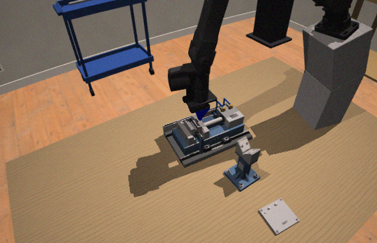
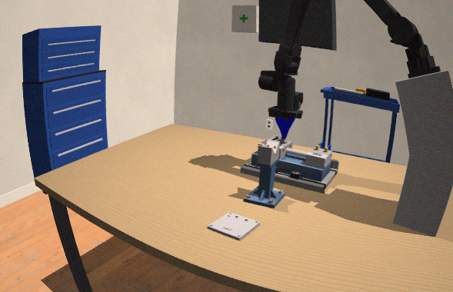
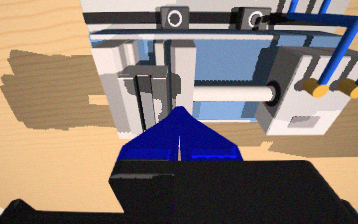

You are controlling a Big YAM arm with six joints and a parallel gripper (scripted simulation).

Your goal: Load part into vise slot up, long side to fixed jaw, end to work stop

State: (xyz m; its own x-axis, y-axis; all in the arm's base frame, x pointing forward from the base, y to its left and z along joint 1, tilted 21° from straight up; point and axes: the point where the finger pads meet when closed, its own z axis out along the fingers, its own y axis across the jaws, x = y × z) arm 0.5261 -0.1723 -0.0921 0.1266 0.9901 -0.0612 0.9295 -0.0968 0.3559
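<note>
My gripper is now 3 cm short of the part and 2 cm above it. Round my hand: moving jaw (4 cm below); work stop rod (4 cm ahead, 4 cm to the left, 3 cm below); cylinder rod (6 cm behind, 1 cm to the left, 4 cm below).
</note>
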